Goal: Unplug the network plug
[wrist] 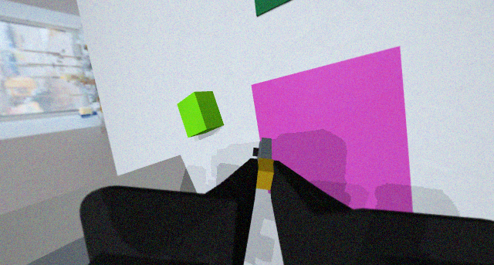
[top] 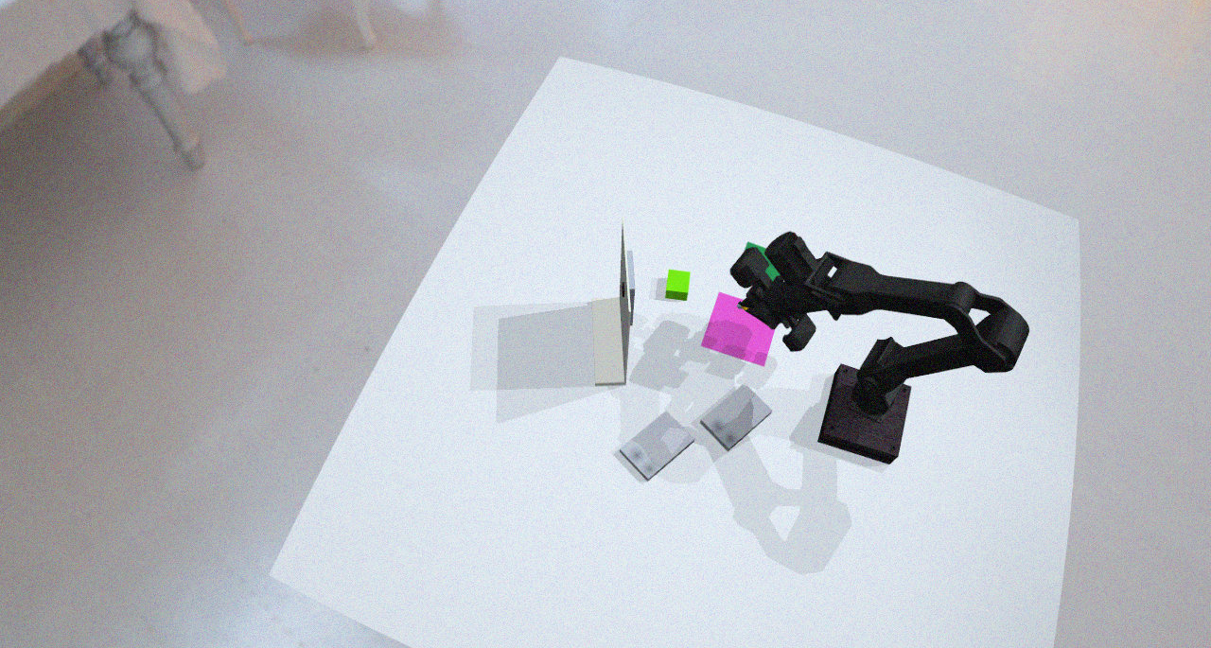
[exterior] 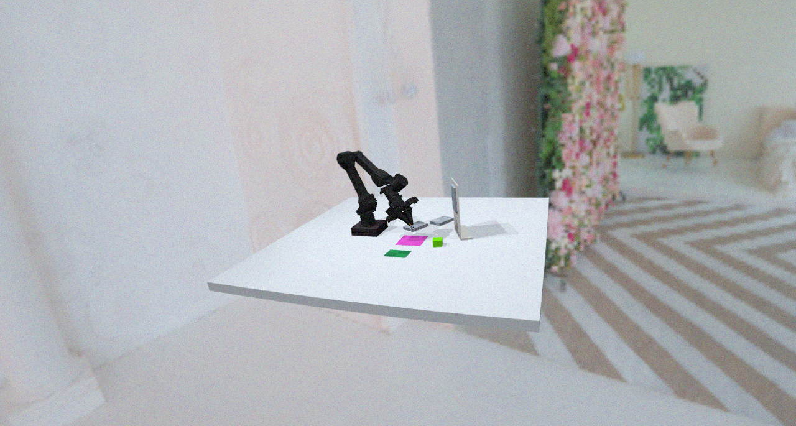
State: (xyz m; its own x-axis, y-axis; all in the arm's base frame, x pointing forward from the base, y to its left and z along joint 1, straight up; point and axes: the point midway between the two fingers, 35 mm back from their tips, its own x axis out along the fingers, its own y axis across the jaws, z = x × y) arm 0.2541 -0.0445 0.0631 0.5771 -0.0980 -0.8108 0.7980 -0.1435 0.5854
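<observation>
My gripper tip is 10 mm past the magenta square and 70 mm above it. Round my gripper tip: bright green cube 130 mm ahead, 20 mm to the right, 60 mm below; network plug right at my gripper tip; flat green square 150 mm to the right, 70 mm below.
</observation>
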